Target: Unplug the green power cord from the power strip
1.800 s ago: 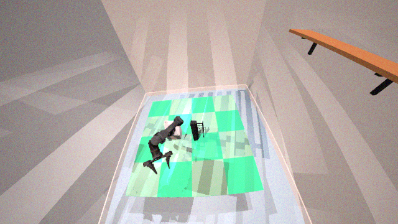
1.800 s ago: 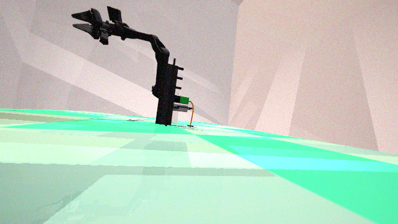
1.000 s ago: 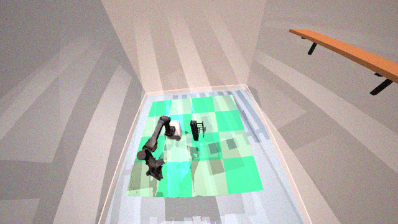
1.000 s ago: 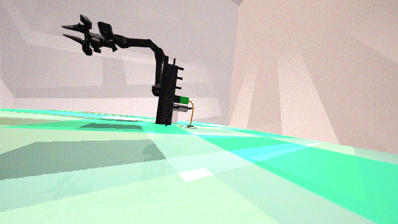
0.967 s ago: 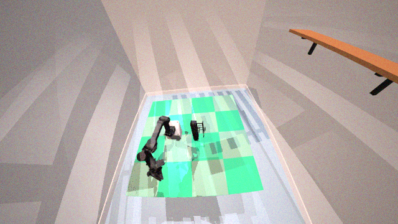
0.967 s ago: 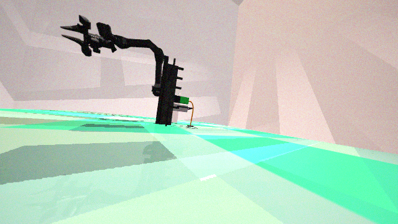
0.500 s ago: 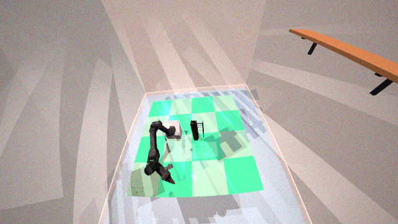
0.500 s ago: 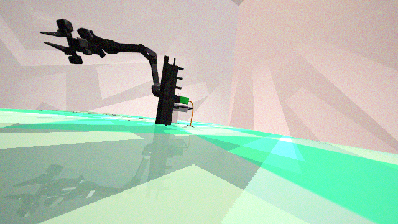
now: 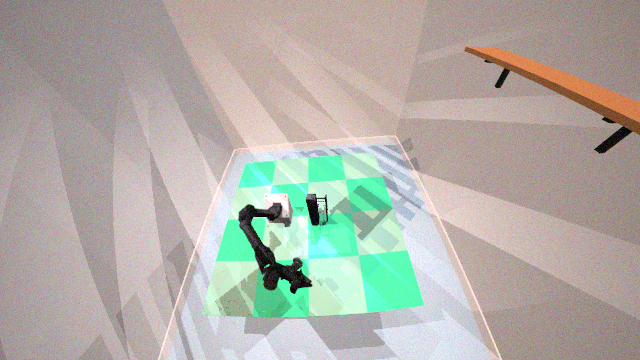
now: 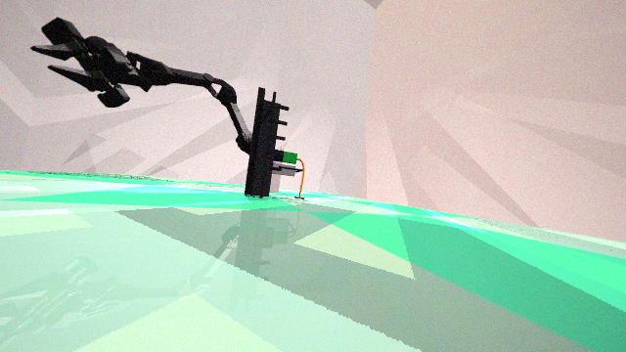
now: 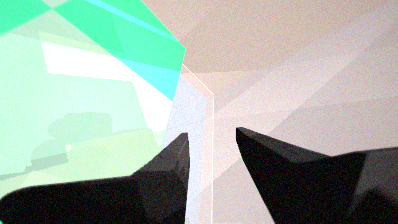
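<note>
The green plug lies 530 mm to the left of my gripper tip, 110 mm below it and 30 mm behind it.
</note>
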